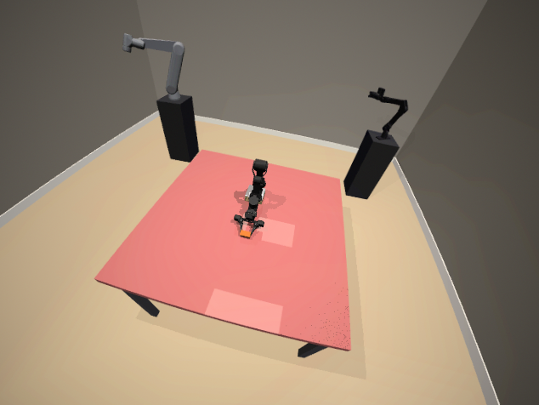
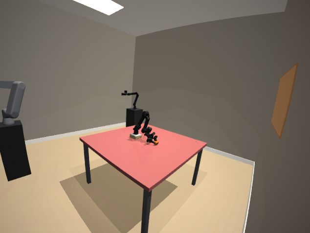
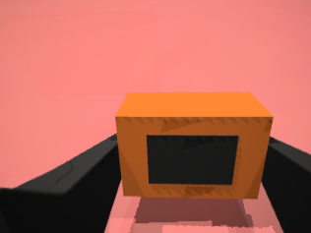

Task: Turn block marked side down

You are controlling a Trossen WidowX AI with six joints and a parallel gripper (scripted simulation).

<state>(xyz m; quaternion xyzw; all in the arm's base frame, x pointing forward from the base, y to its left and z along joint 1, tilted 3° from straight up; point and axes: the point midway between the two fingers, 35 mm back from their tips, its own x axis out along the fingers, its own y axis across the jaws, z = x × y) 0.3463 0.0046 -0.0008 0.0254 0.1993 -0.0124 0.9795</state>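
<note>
Now: the orange block 1 cm behind my gripper tip.
</note>
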